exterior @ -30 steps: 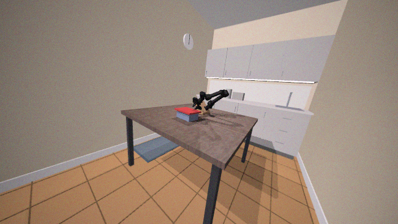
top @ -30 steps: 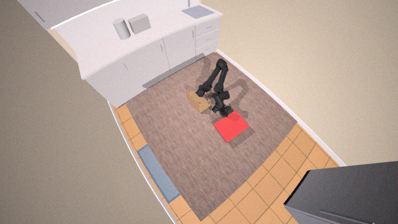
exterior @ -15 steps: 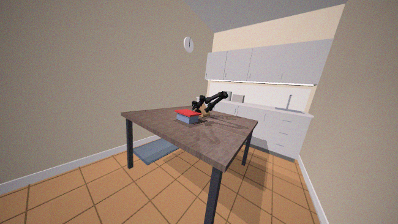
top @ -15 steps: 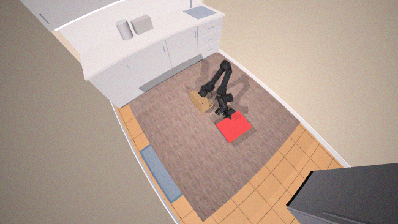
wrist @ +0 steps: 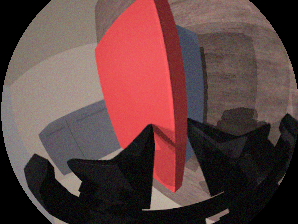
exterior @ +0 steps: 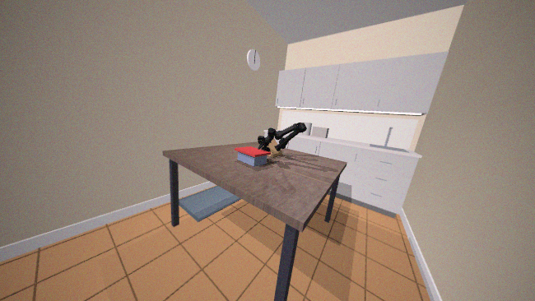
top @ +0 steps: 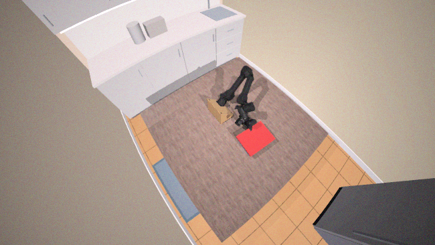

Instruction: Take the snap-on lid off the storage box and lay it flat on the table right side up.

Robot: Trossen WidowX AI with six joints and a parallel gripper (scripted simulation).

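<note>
Right now the red lid is 80 mm ahead of my gripper tip, 10 mm to the right of it and 10 mm above it. The rest, counted from my gripper tip: blue storage box (80 mm ahead, 40 mm below, 10 mm to the right).
</note>
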